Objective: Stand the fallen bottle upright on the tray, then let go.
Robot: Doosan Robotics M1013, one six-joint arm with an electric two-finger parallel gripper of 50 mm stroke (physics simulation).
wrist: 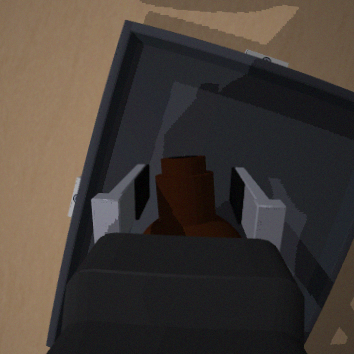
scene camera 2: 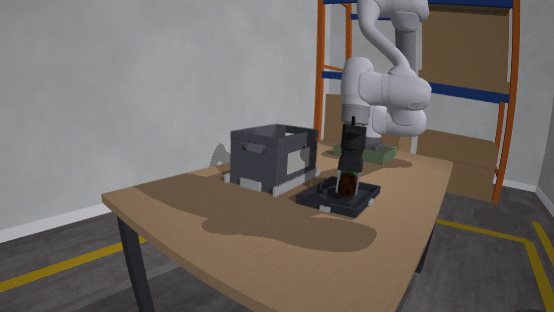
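A brown bottle lies on its side in the dark tray. Its mouth faces scene camera 2, and a bit of green shows behind the brown in that view. In the wrist view the neck and shoulder show, and the gripper's black body hides the rest. My gripper points down and is open. Its two fingers stand on either side of the bottle, with a gap on each side of the neck in the wrist view.
A tall grey crate stands on the wooden table, left of the tray in scene camera 2. A low green box is farther back near the arm's base. A rack with cardboard boxes stands behind the table.
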